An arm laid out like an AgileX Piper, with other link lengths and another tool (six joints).
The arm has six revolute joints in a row. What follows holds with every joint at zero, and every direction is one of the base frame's. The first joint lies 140.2 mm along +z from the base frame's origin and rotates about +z. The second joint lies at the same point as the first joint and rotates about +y. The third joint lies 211.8 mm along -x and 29.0 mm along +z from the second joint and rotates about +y. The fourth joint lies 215.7 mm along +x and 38.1 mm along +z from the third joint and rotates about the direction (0.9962, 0, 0.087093). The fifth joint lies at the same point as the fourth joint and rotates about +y. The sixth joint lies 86.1 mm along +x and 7.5 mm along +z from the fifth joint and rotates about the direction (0.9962, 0, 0.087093). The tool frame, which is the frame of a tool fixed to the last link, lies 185.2 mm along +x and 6.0 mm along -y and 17.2 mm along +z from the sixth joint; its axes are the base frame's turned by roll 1.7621, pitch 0.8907 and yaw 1.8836 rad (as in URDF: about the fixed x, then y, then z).
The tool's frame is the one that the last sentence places.
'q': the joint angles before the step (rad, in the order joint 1, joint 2, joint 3, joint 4, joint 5, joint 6). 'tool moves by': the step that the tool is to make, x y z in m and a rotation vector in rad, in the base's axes. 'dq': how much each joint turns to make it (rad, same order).
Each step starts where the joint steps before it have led.
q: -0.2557, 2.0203, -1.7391, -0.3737, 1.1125, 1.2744
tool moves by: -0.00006, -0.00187, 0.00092, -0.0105, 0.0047, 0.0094
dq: 0.0009, 0.0000, 0.0000, -0.0096, -0.0005, -0.0071
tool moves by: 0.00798, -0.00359, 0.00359, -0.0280, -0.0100, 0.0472
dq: 0.0031, 0.0001, 0.0000, -0.0177, -0.0302, -0.0328
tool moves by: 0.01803, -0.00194, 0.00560, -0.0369, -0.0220, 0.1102
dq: 0.0008, 0.0000, -0.0001, -0.0038, -0.0678, -0.0940
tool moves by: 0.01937, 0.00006, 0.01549, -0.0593, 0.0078, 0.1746
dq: 0.0012, 0.0000, -0.0421, 0.0157, -0.0300, -0.1922
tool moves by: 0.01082, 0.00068, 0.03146, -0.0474, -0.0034, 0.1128
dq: 0.0000, -0.0192, -0.0876, 0.0288, 0.0459, -0.1585
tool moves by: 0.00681, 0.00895, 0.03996, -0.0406, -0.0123, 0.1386
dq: -0.0012, -0.0479, -0.0840, 0.0615, 0.0585, -0.1933
